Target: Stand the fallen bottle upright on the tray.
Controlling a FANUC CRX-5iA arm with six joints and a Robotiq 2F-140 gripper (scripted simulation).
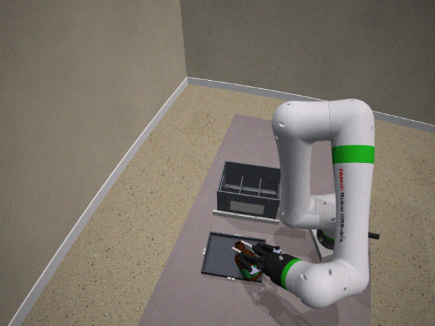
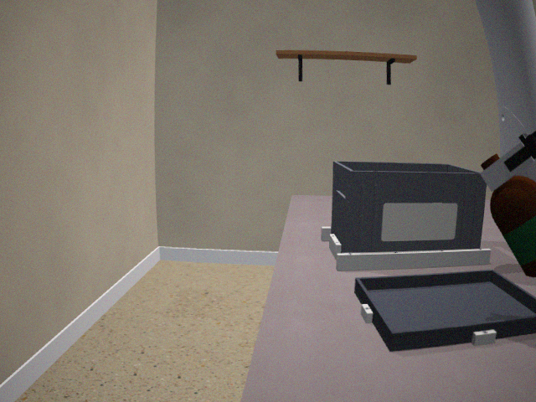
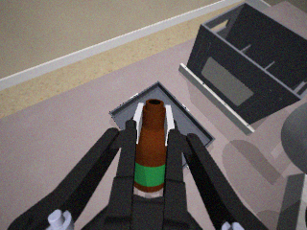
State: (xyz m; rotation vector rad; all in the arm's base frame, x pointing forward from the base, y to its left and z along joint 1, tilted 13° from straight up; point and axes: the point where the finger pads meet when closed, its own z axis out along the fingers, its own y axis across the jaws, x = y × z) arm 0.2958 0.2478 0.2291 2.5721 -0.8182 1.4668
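Right now my hand is 2 cm past the bottle, 1 cm to the right of it and 5 cm above it. Round my hand: tray 4 cm ahead, 5 cm to the right, 20 cm below; crate 9 cm ahead, 35 cm to the right, 13 cm below.
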